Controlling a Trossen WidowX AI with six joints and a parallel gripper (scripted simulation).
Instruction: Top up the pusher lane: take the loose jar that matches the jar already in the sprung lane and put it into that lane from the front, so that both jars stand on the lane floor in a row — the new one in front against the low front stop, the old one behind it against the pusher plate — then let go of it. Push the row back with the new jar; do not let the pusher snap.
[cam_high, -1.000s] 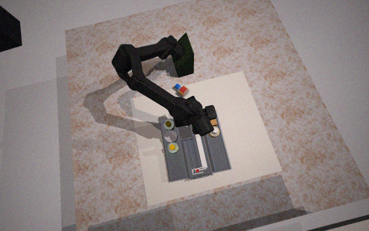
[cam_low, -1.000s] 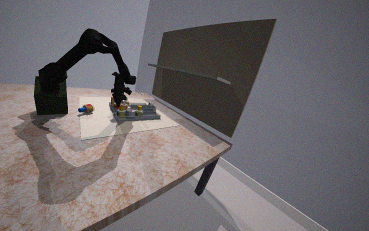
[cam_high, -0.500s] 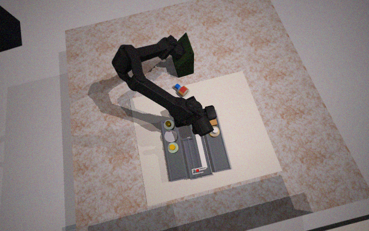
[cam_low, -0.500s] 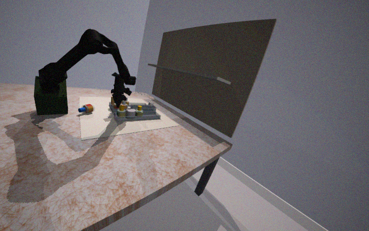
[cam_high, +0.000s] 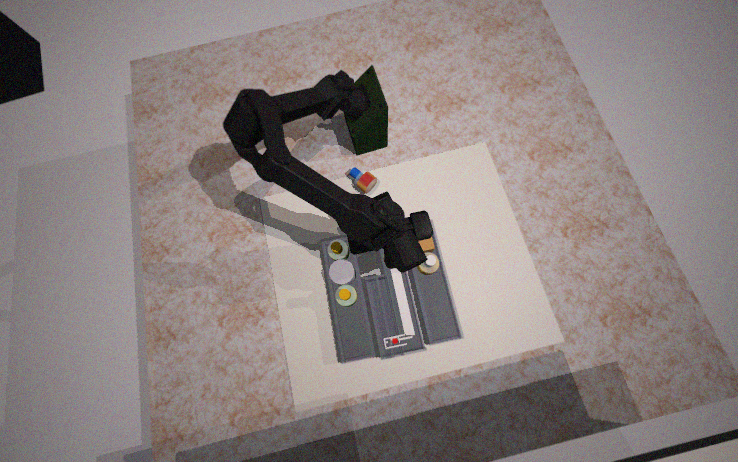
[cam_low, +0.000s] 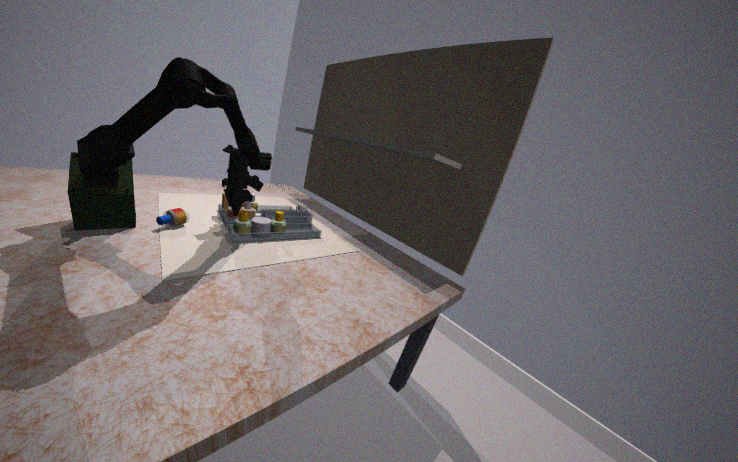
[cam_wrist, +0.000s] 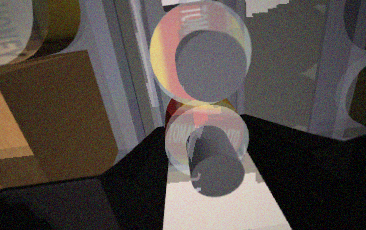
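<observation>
Right now the brown box is 8 cm to the left of my gripper tip, 2 cm ahead of it and 1 cm above it. Also, from my gripper tip: pale jar: 9 cm ahead, 7 cm to the left, 2 cm above; sprung lane: 14 cm ahead, 4 cm to the right, 1 cm below; grey disc: 13 cm to the right, 4 cm ahead.
</observation>
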